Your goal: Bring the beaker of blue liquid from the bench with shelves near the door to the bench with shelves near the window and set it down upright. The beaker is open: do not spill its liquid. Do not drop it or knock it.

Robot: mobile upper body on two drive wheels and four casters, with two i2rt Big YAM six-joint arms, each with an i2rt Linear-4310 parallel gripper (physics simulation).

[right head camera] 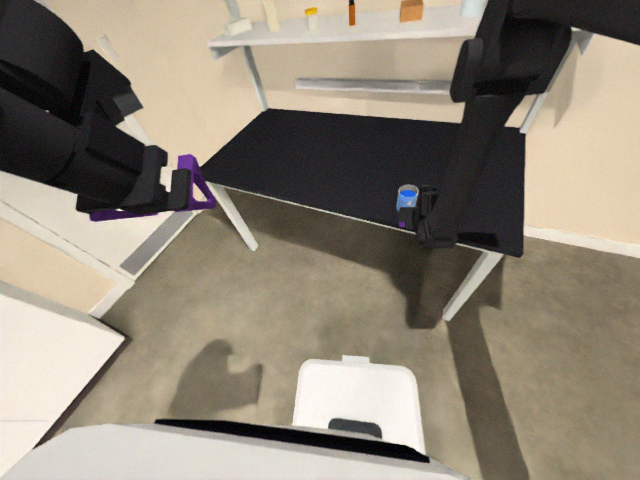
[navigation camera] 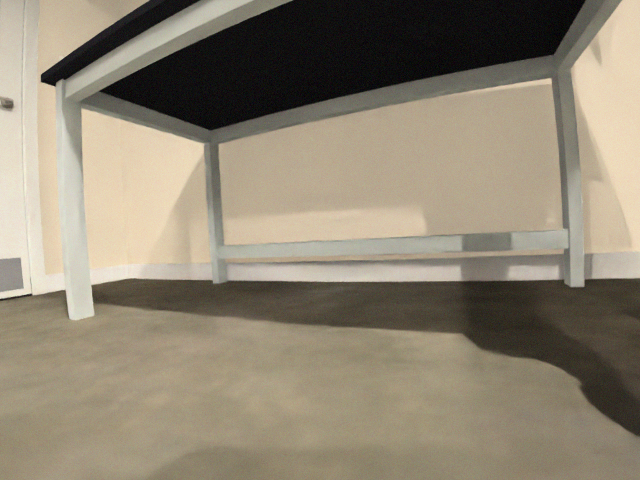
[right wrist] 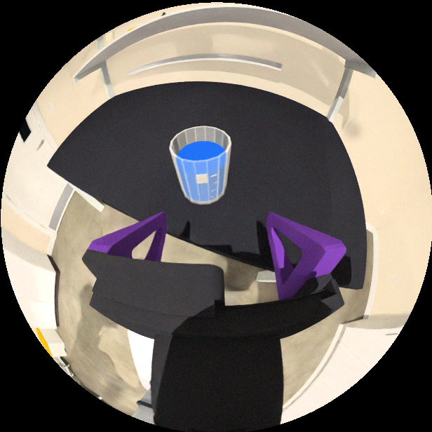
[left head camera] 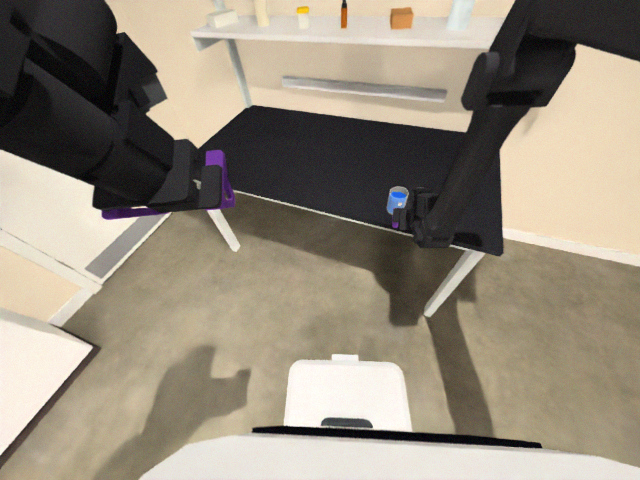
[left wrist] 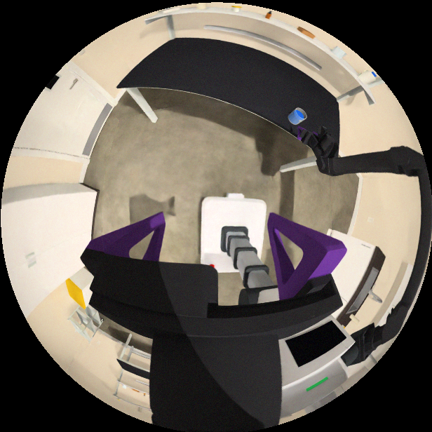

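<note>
The beaker of blue liquid (left head camera: pixel 397 201) (right head camera: pixel 407 198) (left wrist: pixel 297 116) (right wrist: pixel 202 172) stands upright on the black bench top (left head camera: pixel 320 155) (right head camera: pixel 336 155) (left wrist: pixel 215 70) (right wrist: pixel 130 120), near its front edge. My right gripper (right wrist: pixel 216 217) is open, its purple fingers wide apart. It is low at the front edge of the bench, close to the beaker, and the beaker stands beyond the fingertips, a little left of the middle between them in the right wrist view. In the head camera views the right gripper is partly hidden. My left gripper (left wrist: pixel 215 218) is open and empty, in the air left of the bench.
A shelf (left head camera: pixel 351 37) (right head camera: pixel 341 37) above the bench holds bottles and a brown box (left head camera: pixel 401 18) (right head camera: pixel 411 10). Bench legs (left head camera: pixel 452 284) (right head camera: pixel 473 286) stand on the floor. A door (left wrist: pixel 55 115) is at the left. A white block-like unit (left head camera: pixel 36 366) stands at the lower left.
</note>
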